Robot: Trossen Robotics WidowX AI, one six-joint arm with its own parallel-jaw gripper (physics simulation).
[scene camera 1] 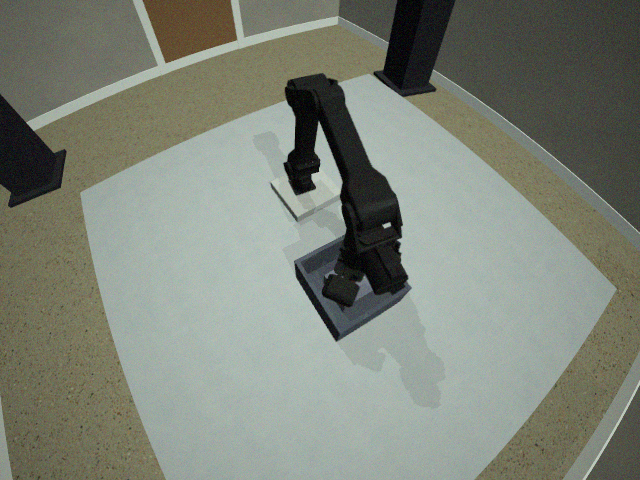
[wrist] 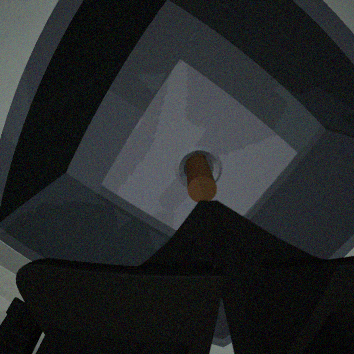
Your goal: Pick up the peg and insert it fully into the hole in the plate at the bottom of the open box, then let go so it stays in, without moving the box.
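Frame: origin at the arm's base, x ahead, y left, z up, level; metres.
Where they show: gripper, fingertip midpoint: [scene camera 1: 349,274] [wrist: 206,209]; arm's base, origin of the base link: [scene camera 1: 302,184] [wrist: 28,315].
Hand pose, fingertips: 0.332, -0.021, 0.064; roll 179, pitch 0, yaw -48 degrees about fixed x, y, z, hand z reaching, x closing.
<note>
Each offset is from my fingertips to the centre of the thing, as dx, dy, dz. "*": to the spot under its first point. Level surfaces: height alone.
The orange-brown peg {+0.004, +0.007, -0.046} [wrist: 202,186] stands in the round hole {* +0.013, -0.002, -0.033} [wrist: 218,169] of the pale plate {+0.005, +0.007, -0.059} [scene camera 1: 364,290] [wrist: 230,130], with its upper part sticking out above the plate. A gap shows around the peg. How deep it sits cannot be told. The plate lies at the bottom of the open blue-grey box {+0.005, +0.007, -0.045} [scene camera 1: 316,302] [wrist: 312,190]. My gripper [scene camera 1: 346,282] [wrist: 206,209] is shut and empty, low over the box; in the wrist view its tips appear right beside the peg's top end. Whether they touch it cannot be told. In the scene view the gripper and arm hide the peg.
The box walls stand around the gripper on all sides. The arm's white base slab [scene camera 1: 320,198] lies behind the box on the pale floor mat {dz -0.094} [scene camera 1: 206,335]. Dark pillars [scene camera 1: 416,41] [scene camera 1: 25,155] stand beyond the mat.
</note>
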